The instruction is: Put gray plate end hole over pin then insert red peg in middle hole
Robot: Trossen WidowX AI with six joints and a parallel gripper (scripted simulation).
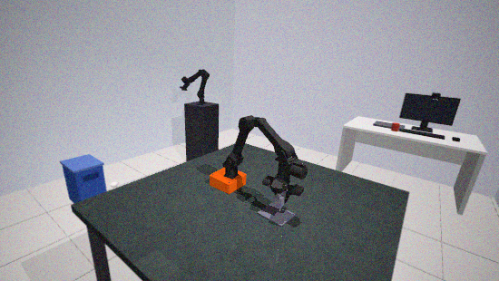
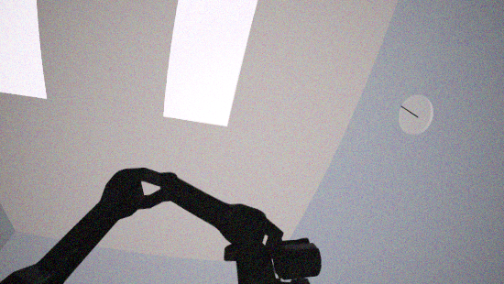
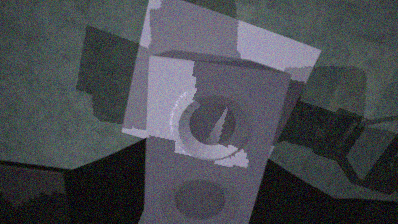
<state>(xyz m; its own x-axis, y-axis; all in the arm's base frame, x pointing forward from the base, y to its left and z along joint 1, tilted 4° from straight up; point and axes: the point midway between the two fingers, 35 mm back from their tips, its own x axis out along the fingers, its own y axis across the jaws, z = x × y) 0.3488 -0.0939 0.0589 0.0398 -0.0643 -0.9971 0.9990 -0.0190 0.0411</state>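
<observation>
Right now the base is 10 mm behind my gripper tip and 60 mm below it. Round my gripper tip: gray plate 30 mm above; then red peg 100 mm behind, 190 mm to the left, 30 mm below.
</observation>
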